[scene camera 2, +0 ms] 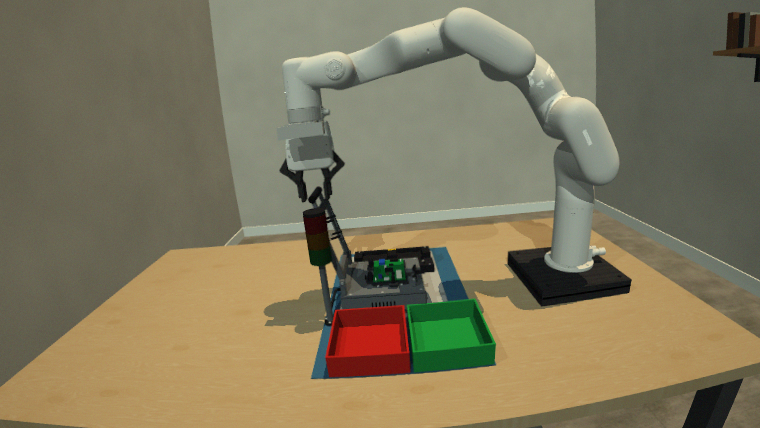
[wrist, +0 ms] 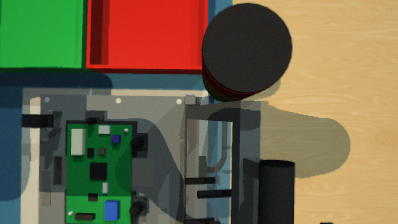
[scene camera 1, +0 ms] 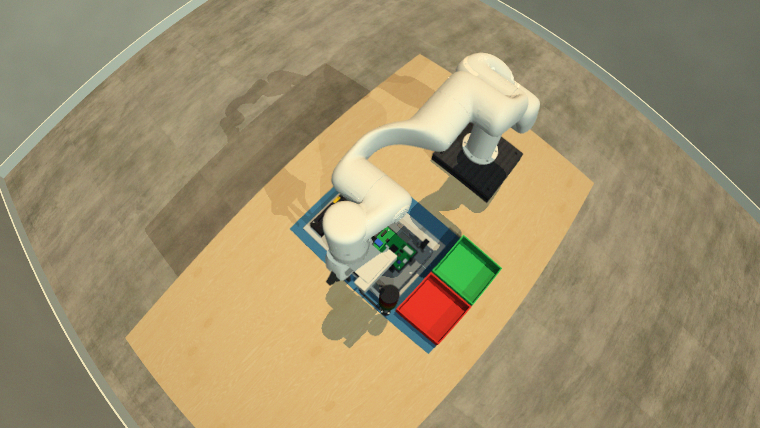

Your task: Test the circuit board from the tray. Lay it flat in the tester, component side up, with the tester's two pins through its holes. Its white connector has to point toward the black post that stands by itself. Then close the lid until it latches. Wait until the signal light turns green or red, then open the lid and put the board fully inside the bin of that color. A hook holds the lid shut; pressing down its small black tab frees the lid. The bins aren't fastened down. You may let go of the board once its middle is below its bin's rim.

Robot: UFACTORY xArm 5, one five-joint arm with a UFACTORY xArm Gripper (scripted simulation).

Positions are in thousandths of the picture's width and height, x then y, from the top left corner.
Scene:
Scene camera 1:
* green bin: 616,632
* red bin: 572,718
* green circuit board: 509,560

